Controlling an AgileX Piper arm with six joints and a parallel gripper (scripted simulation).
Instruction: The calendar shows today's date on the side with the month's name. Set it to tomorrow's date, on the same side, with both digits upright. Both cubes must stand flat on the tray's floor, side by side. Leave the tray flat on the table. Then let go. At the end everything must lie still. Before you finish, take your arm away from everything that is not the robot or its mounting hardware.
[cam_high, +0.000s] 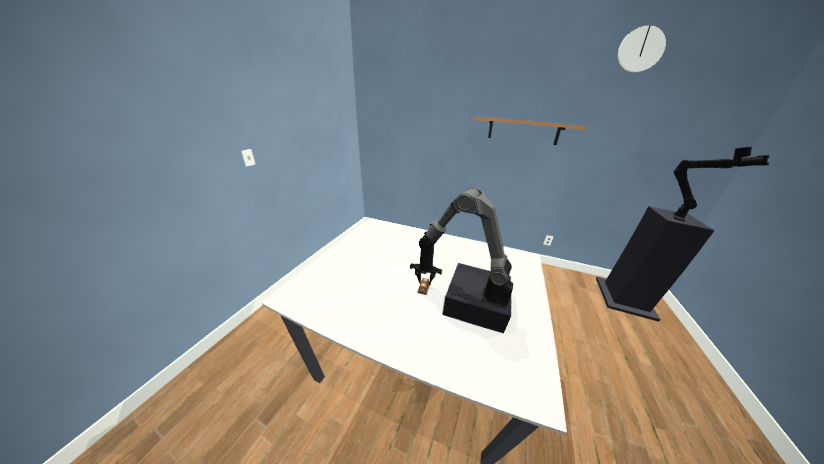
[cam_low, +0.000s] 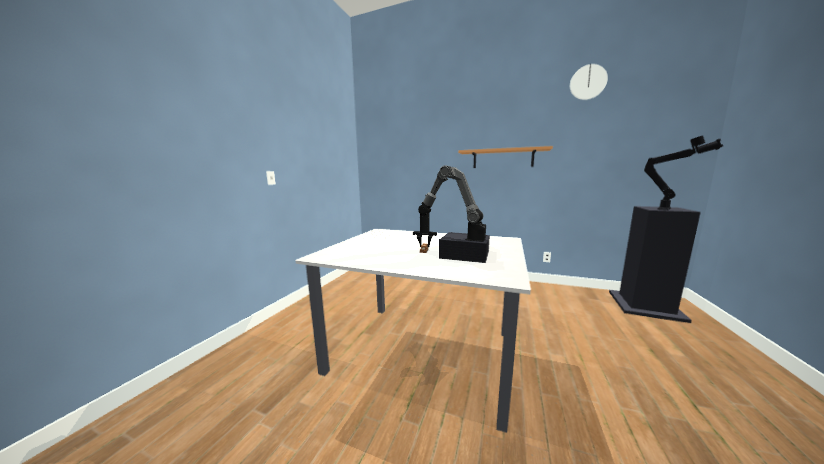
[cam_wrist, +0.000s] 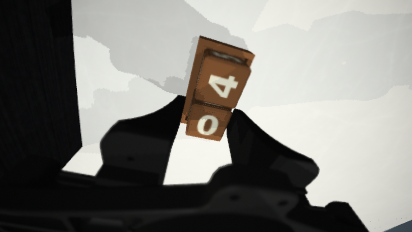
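My gripper is now right at the brown wooden cube.
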